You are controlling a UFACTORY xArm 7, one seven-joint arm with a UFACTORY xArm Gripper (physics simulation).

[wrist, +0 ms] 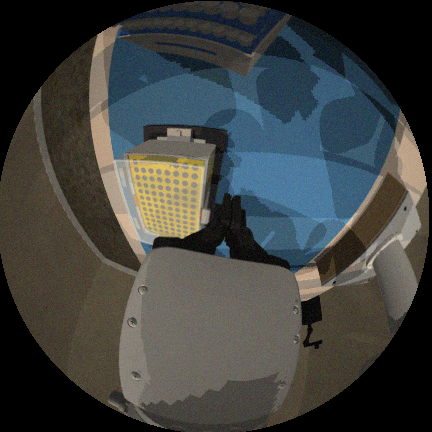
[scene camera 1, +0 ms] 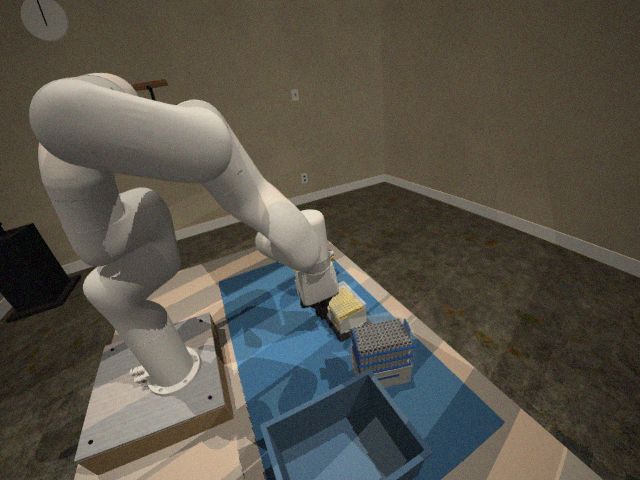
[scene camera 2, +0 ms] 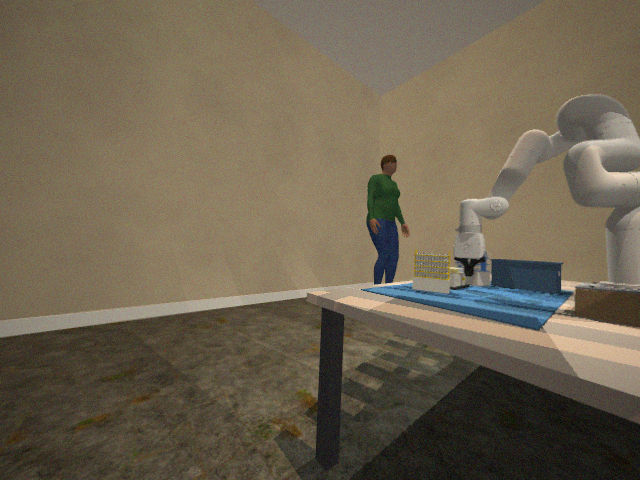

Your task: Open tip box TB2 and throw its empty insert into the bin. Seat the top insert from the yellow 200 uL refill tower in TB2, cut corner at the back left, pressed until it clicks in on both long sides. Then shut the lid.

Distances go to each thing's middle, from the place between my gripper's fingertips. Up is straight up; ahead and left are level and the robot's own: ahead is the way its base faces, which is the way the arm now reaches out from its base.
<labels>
The blue tip tower (wrist: 236,44) lies 50 mm ahead of my hand, 190 mm to the right of it and 30 mm above it. Round my hand: dark blue bin (scene camera 2: 540,276) 110 mm behind, 320 mm to the right, 10 mm above.
</labels>
